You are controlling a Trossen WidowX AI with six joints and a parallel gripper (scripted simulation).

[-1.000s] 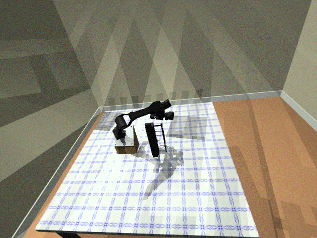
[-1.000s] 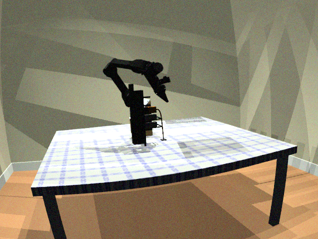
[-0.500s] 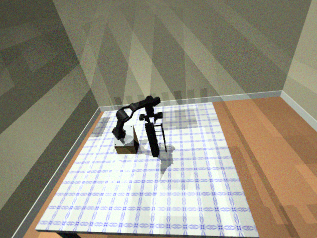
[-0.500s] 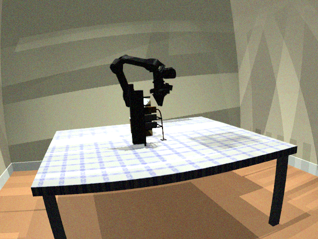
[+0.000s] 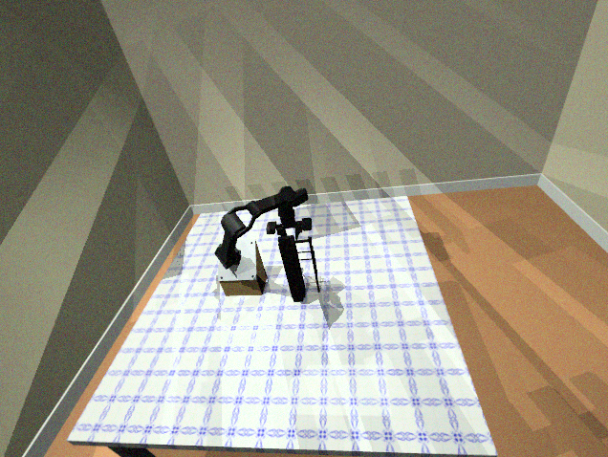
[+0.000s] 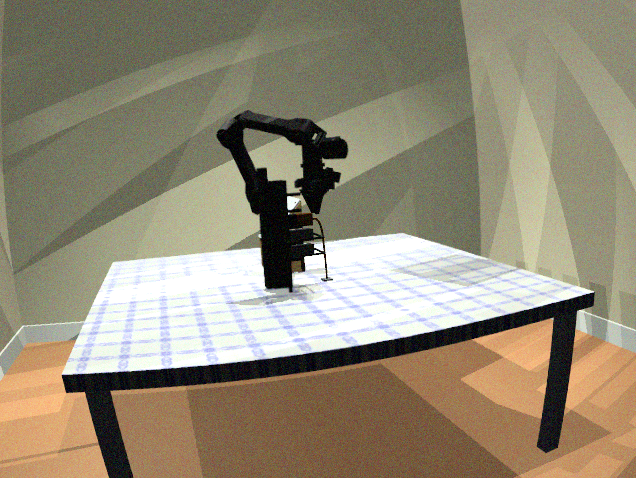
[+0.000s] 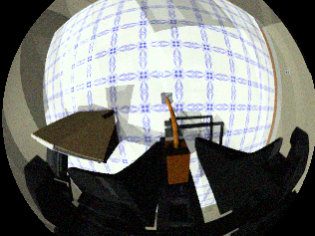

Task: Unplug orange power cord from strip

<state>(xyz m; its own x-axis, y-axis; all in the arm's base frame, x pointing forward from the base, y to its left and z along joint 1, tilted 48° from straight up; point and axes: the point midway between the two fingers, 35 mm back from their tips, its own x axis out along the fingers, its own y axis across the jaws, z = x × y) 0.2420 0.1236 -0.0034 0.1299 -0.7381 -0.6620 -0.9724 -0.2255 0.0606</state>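
Right now my gripper tip is 5 cm to the left of the orange plug, 1 cm short of it and 1 cm above it.
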